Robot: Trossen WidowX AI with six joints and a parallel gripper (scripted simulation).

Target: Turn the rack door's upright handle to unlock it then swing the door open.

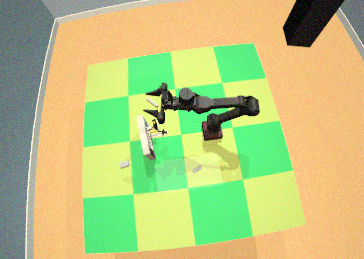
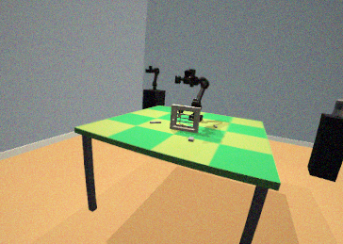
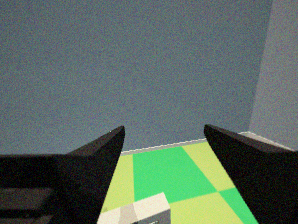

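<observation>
The door handle lies 2 cm behind my gripper tip, 2 cm to the left of it and 27 cm below it.
</observation>
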